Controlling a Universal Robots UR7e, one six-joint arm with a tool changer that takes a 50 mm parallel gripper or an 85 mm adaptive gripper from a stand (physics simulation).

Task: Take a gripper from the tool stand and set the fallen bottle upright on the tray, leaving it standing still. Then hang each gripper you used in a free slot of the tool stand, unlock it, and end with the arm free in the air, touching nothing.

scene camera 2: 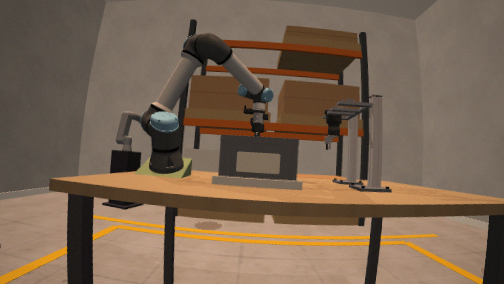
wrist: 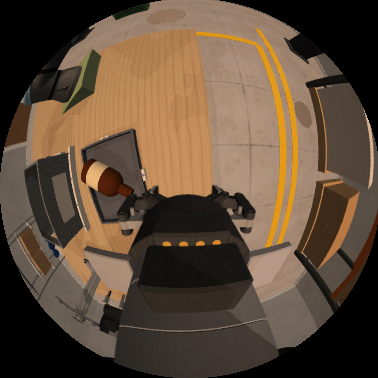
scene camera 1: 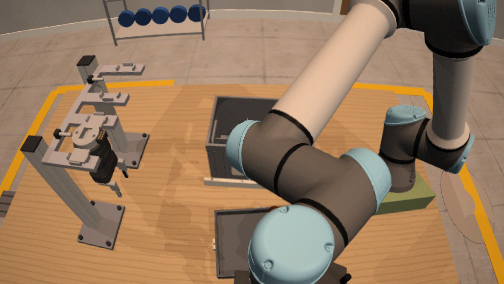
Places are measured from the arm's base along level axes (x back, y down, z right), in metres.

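Pixels of known places: hand at its tool point: (scene camera 2: 258,121); arm's base at its link origin: (scene camera 2: 166,166) (wrist: 71,83) (scene camera 1: 391,178).
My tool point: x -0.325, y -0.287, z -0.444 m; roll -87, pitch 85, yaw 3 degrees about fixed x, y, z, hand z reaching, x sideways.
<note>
For each thing: its middle in the pictures, then the offset to it from my tool point.
- brown bottle at the middle of its body: (wrist: 107,181) dx -0.027, dy +0.284, dz +0.204 m
- dark divided crate at the middle of its body: (scene camera 1: 260,141) (scene camera 2: 259,161) (wrist: 50,197) dx -0.090, dy +0.239, dz +0.473 m
The brown bottle (wrist: 103,178) with a cream label lies on its side in the grey tray (scene camera 1: 232,242) (wrist: 120,150); its neck points toward the tray's edge on the gripper's side. In scene camera 1 the arm hides most of it. My gripper (scene camera 2: 257,134) (wrist: 186,192) is on the arm, points down and is open and empty, its fingers wide apart. It is high above the table, off to the bottle's neck side in the wrist view. The tool stand (scene camera 1: 65,182) (scene camera 2: 376,145) holds another gripper (scene camera 1: 103,156) (scene camera 2: 333,122) in one slot; other slots are free.
A dark divided crate (scene camera 1: 214,161) (scene camera 2: 227,159) (wrist: 37,185) stands beside the tray, with a pale strip (scene camera 1: 225,182) (scene camera 2: 255,183) along its base. The arm's green base block (scene camera 1: 410,198) (scene camera 2: 183,169) (wrist: 89,82) is at the table's other end. A shelf rack (scene camera 2: 364,75) stands behind.
</note>
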